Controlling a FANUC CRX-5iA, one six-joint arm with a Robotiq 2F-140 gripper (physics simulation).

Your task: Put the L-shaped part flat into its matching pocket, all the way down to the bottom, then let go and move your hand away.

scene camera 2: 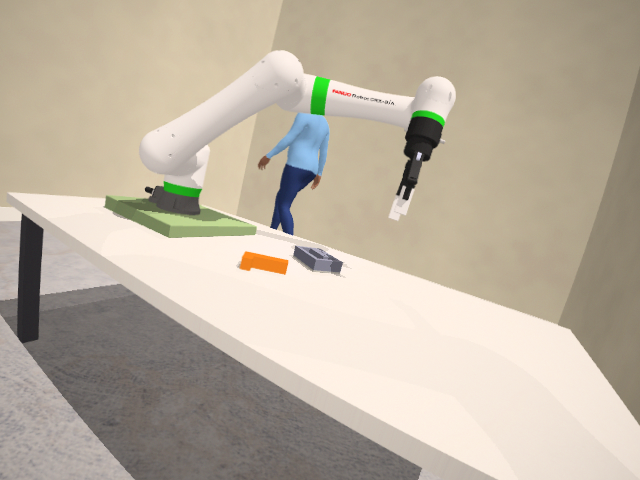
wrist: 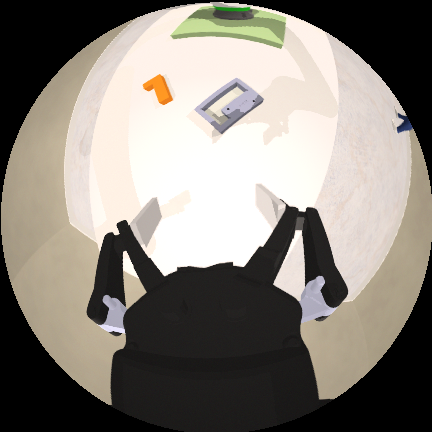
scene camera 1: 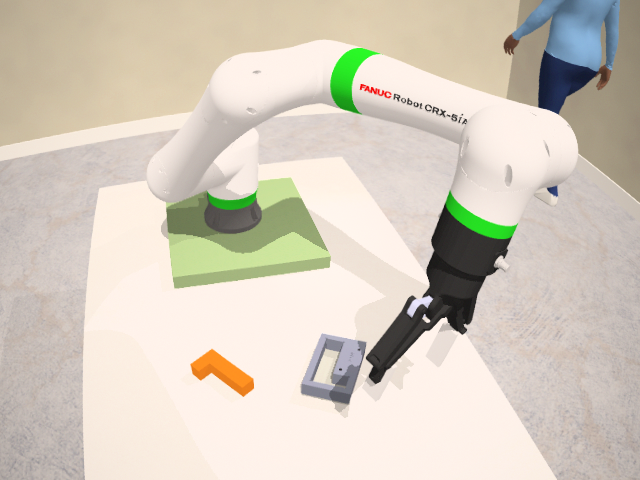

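Seen in the pictures: gripper, between the fingertips: point(scene camera 2: 396, 216) point(wrist: 206, 199) point(scene camera 1: 403, 377); arm's base, origin of its link: point(scene camera 2: 178, 209) point(scene camera 1: 232, 216).
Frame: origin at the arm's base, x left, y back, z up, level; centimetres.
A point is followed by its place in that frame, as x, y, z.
Observation:
The orange L-shaped part point(scene camera 1: 224, 369) {-10.2, -49.2, -0.9} point(scene camera 2: 266, 263) {-10.8, -49.9, -2.1} point(wrist: 161, 90) {-8.3, -50.2, -0.9} lies flat on the table, apart from the grey frame. The grey frame point(scene camera 1: 314, 361) {6.6, -51.1, -0.3} point(scene camera 2: 330, 265) {7.1, -58.6, -1.6} point(wrist: 216, 95) {7.1, -51.2, -0.5} lies on the table and holds the pocket, an L-shaped opening around a raised grey block point(scene camera 1: 351, 353) {13.9, -50.9, -0.3} point(wrist: 242, 102) {13.4, -51.7, -0.3}. The pocket shows no part in it. My gripper point(scene camera 2: 400, 204) point(wrist: 206, 199) {13.3, -71.3, 15.9} is wide open and empty. It hangs well above the table, on the far side of the frame from the orange part. In the scene camera 1 view its fingers show beside the frame's right edge.
The arm's base stands on a green plate point(scene camera 1: 248, 268) {0.3, -20.5, -0.9} point(scene camera 2: 206, 227) {-4.7, -20.6, -1.0} point(wrist: 260, 32) behind the frame and the part. The arm's shadow falls across the table point(scene camera 1: 129, 439) {-31.1, -61.5, -3.9} and partly over the frame. A person point(scene camera 1: 576, 41) point(scene camera 2: 310, 139) in a blue top is on the floor beyond the table.

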